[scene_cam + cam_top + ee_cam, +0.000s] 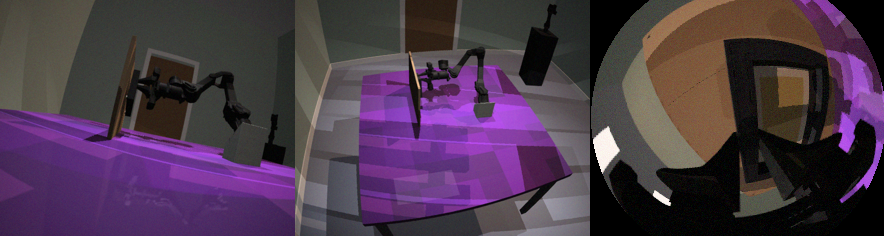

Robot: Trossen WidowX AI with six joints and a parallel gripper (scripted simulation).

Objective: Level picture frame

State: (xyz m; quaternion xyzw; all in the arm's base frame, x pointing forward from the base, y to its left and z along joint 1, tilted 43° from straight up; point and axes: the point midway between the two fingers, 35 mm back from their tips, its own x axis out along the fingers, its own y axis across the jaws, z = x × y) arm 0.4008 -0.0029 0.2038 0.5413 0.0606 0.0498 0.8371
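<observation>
My gripper tip is now 5 cm above the dark picture frame and 1 cm to the right of it. From my gripper tip the other things lie so: wooden wall panel: 7 cm below, 2 cm ahead, 1 cm to the left.
</observation>
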